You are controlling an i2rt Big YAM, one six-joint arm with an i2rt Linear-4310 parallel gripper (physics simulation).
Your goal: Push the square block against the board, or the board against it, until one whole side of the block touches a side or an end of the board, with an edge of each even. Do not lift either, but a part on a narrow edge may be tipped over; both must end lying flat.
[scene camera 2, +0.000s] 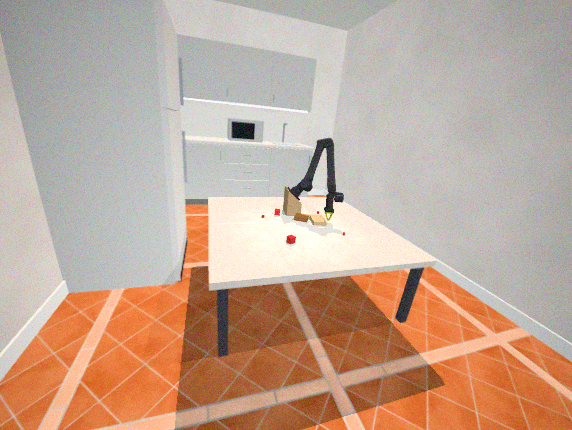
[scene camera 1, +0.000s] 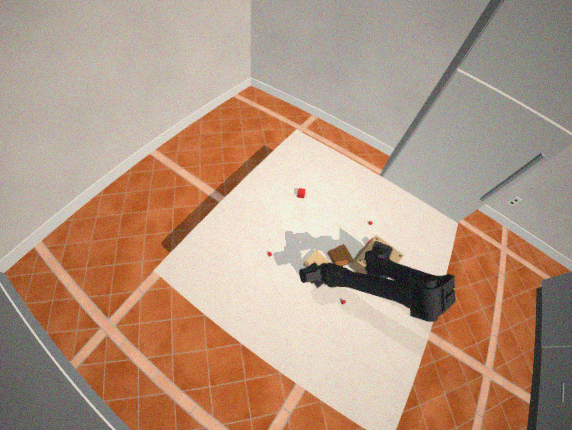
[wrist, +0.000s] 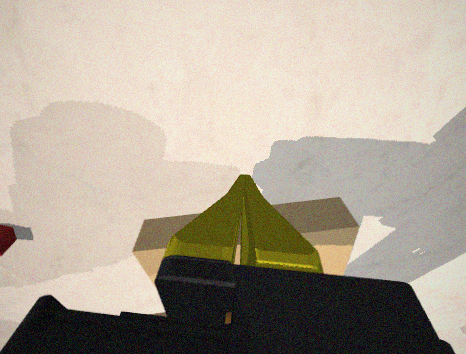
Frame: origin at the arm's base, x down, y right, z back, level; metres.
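Seen in the pictures: gripper, fingertip midpoint: (scene camera 2: 328, 220) (wrist: 244, 182); arm's base, origin of the base link: (scene camera 2: 292, 194) (scene camera 1: 379, 255).
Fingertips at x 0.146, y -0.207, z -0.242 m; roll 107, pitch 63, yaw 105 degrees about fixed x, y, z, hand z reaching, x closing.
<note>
Offsets run from my fingertips to a thing's top centre. Level surfaces: height alone.
A brown, square-looking block @(dz +0.097, dx -0.017, dy +0.183 m) (scene camera 1: 340, 254) (scene camera 2: 301, 217) lies near the arm's base. A light tan piece @(dz +0.028, dx -0.017, dy +0.079 m) (scene camera 1: 315, 258) (scene camera 2: 317, 220) (wrist: 335, 257), which looks like the board, lies beside it. Their near corners look close together, with their sides at an angle to each other; whether they touch is unclear. The arm hides part of the tan piece in scene camera 1, and the fingers cover its middle in the wrist view. My gripper (scene camera 2: 328, 218) (wrist: 244, 182) is shut and empty, fingertips low beside the tan piece on the side away from the brown block.
A large red cube @(dz -0.250, dx -0.028, dy +0.431 m) (scene camera 1: 301, 193) (scene camera 2: 291, 239) stands apart on the table @(dx +0.012 m) (scene camera 1: 225, 240) (scene camera 2: 240, 260). Smaller red cubes @(dz +0.189, dx -0.004, dy +0.468 m) (scene camera 1: 370, 223) @(dz -0.230, dx -0.004, dy +0.018 m) (scene camera 1: 269, 254) @(dz +0.198, dx -0.004, dy -0.025 m) (scene camera 1: 343, 301) lie around the pieces. A tan mounting panel (scene camera 1: 395, 248) (scene camera 2: 291, 204) stands at the arm's base.
</note>
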